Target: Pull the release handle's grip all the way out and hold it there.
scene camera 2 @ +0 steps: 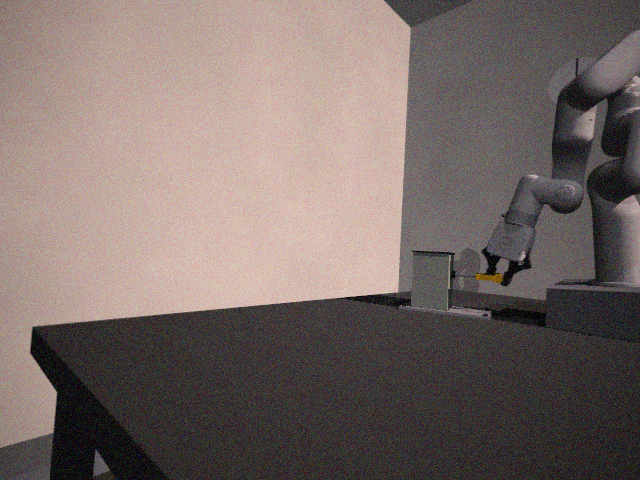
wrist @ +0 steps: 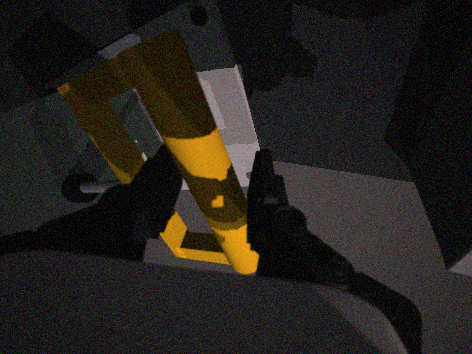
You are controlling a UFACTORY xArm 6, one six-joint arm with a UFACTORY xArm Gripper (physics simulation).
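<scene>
The yellow grip of the release handle stands out from the side of an upright pale green box on a thin metal rod. A gap shows between the box and the grip. In the wrist view the grip is a frame with a thick round bar. My gripper is shut on this bar, one dark finger inside the frame and the other along its outer side. The finger inside the frame hides part of the grip and of the rod.
The box stands on a light base plate at the far edge of the dark table. The robot's grey pedestal is to the right of the box. A pale wall rises behind the table on the left.
</scene>
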